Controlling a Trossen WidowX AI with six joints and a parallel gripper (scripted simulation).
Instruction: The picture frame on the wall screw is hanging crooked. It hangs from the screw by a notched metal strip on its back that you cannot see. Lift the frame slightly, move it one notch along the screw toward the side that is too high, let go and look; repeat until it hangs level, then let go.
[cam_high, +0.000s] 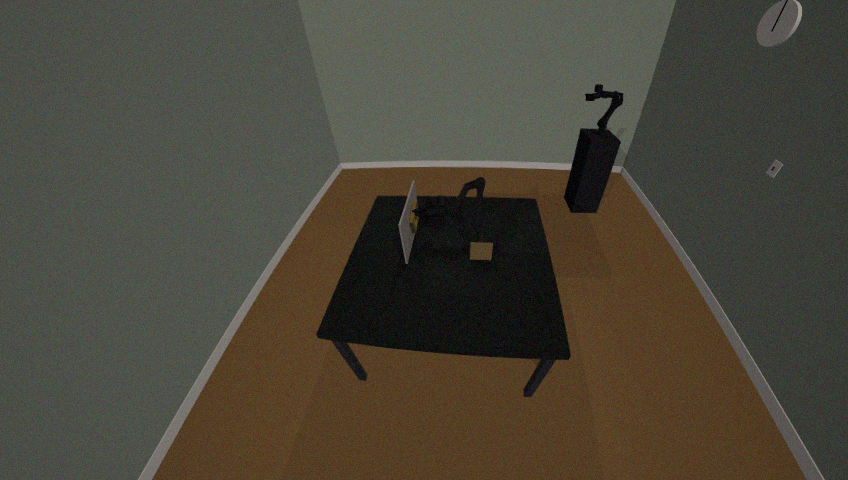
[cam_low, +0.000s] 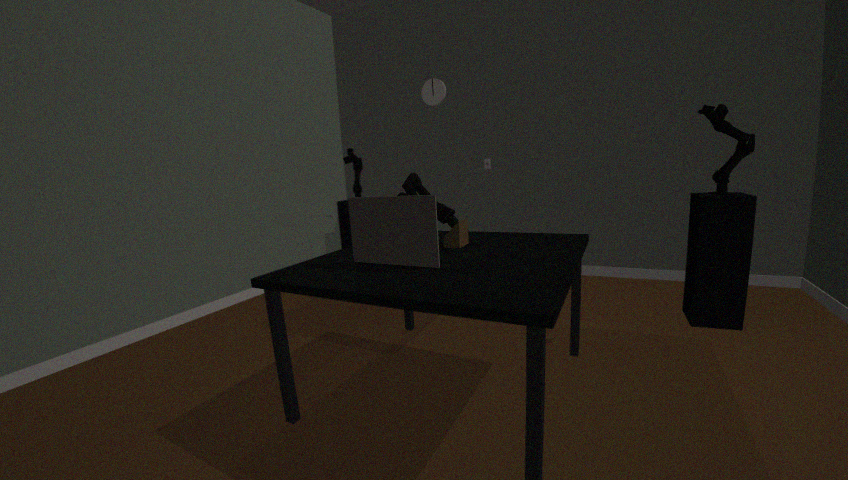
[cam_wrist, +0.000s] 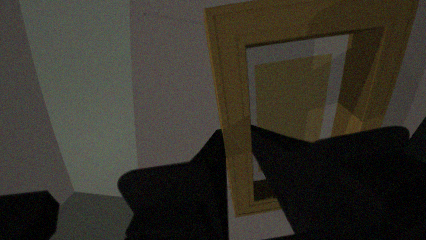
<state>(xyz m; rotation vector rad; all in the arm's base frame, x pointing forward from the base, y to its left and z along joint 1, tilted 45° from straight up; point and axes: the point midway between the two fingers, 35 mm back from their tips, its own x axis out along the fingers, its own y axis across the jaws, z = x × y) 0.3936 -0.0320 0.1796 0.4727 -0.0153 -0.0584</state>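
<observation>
Right now my gripper tip is 5 cm above the picture frame and 1 cm to the left of it. Round my gripper tip: wall panel (7 cm below, 1 cm ahead).
</observation>
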